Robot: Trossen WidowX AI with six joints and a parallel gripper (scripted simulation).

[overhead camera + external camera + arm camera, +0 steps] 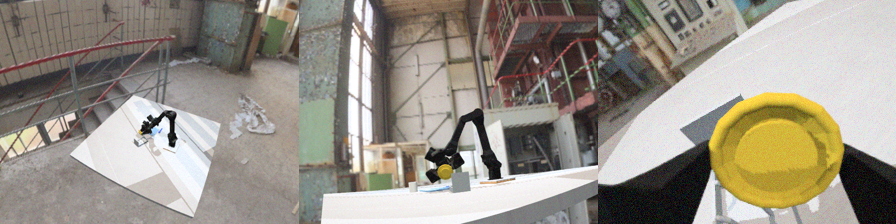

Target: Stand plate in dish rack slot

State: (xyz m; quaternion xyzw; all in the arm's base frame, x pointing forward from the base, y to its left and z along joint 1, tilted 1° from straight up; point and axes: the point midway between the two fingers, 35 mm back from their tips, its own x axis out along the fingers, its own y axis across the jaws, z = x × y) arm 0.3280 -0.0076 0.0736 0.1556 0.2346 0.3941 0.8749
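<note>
The grey dish rack is 60 mm below my gripper tip, 40 mm to the left of it and 30 mm behind it. Also, from my gripper tip: yellow plate 10 mm to the right; then pale cylinder 250 mm to the right, 60 mm below, 30 mm ahead; then blue mat 170 mm to the right, 80 mm below, 70 mm behind.
</note>
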